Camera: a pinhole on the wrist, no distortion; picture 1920 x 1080 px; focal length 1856.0 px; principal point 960.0 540.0 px. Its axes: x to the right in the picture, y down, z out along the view. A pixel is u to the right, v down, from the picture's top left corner.
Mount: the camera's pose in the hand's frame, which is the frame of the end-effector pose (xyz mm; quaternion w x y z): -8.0 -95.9 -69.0 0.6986 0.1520 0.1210 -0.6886
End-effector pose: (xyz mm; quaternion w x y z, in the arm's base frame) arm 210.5 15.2 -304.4 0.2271 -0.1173 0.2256 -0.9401
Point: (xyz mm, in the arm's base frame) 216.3 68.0 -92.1
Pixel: 586.2 644.4
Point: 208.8 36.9 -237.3
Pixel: outside the picture
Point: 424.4 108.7 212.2
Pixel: 705.0 95.8
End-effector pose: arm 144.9 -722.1 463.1 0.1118 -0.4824 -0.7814 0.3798
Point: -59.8 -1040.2 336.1
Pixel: 346.1 33.4
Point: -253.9 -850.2 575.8
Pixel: 1803.3 1028.9
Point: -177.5 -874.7 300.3
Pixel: 413.2 969.0
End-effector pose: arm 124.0 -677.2 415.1 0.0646 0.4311 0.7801 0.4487
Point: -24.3 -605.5 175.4
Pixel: outside the picture
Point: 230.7 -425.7 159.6
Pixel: 72.4 885.3
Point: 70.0 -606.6 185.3
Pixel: 990.7 824.2
